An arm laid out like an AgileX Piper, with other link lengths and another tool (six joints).
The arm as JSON. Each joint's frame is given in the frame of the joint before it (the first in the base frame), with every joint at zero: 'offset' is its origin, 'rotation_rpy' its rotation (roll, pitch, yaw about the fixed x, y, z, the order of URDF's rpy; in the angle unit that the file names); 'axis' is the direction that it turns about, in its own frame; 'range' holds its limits. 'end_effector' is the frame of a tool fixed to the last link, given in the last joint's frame.
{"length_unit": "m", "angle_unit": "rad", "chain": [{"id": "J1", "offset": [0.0, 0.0, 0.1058], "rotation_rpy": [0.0, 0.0, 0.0], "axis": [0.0, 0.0, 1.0], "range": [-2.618, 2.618]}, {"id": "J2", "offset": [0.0, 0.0, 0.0], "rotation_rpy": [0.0, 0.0, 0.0], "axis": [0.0, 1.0, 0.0], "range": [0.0, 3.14]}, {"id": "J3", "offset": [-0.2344, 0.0, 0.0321], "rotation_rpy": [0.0, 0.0, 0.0], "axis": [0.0, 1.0, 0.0], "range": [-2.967, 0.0]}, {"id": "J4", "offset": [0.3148, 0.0, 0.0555], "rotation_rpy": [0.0, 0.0, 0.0], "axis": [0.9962, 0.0, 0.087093], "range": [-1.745, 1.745]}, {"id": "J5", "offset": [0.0, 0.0, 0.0], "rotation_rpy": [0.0, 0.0, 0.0], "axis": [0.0, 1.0, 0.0], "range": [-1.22, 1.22]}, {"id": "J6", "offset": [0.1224, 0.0, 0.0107], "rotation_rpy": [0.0, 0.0, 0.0], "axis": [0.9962, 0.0, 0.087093], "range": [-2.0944, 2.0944]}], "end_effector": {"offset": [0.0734, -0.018, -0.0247], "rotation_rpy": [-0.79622, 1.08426, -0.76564]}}
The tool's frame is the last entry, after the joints.
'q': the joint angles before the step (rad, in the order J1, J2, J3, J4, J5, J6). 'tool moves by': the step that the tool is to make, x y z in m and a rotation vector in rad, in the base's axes. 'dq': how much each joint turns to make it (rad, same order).
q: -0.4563, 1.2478, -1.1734, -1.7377, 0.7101, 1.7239
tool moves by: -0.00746, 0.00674, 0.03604, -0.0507, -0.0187, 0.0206
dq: 0.0000, -0.0377, -0.0484, 0.0151, -0.0298, -0.0667
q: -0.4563, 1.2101, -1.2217, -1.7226, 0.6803, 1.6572
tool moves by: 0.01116, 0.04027, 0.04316, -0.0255, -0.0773, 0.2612
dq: 0.0000, -0.1214, -0.0073, 0.0853, -0.2595, -0.0367
